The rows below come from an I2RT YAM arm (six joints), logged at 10 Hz.
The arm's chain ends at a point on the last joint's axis. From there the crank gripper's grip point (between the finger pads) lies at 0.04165 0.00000 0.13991 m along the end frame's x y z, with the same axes.
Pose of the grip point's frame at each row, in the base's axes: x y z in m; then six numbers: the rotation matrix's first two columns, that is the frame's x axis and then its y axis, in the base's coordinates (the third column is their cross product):
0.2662 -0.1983 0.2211 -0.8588 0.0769 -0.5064 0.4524 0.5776 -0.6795
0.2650 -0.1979 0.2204 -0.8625 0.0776 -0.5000 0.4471 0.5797 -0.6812
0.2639 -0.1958 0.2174 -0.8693 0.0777 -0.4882 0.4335 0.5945 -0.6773
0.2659 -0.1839 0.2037 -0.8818 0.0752 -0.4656 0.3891 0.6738 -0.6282
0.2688 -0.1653 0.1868 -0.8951 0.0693 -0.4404 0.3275 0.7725 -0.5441
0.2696 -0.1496 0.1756 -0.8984 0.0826 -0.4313 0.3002 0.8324 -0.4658
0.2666 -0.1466 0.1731 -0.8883 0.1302 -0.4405 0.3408 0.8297 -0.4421
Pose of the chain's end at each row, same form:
0.2684 -0.0878 0.3165 -0.8588 0.0769 -0.5064 0.4524 0.5776 -0.6795
0.2678 -0.0877 0.3160 -0.8625 0.0776 -0.5000 0.4471 0.5797 -0.6812
0.2669 -0.0871 0.3148 -0.8693 0.0777 -0.4882 0.4335 0.5945 -0.6773
0.2653 -0.0842 0.3103 -0.8818 0.0752 -0.4656 0.3891 0.6738 -0.6282
0.2638 -0.0799 0.3051 -0.8951 0.0693 -0.4404 0.3275 0.7725 -0.5441
0.2622 -0.0764 0.3017 -0.8984 0.0826 -0.4313 0.3002 0.8324 -0.4658
0.2605 -0.0761 0.3008 -0.8883 0.1302 -0.4405 0.3408 0.8297 -0.4421

